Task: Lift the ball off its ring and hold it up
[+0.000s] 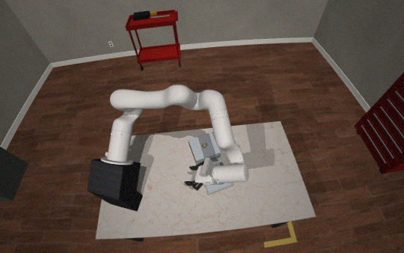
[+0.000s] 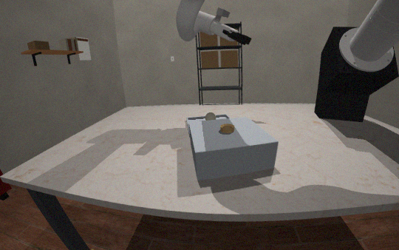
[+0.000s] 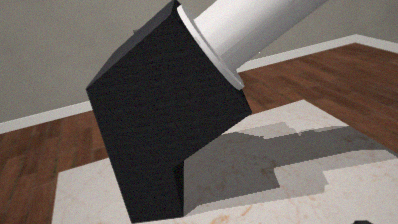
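Right now my hand is 31 cm above the small tan ball, 13 cm to the right of it and 13 cm short of it. The rest, counted from my hand: grey box 34 cm to the left, 28 cm below, 3 cm ahead.
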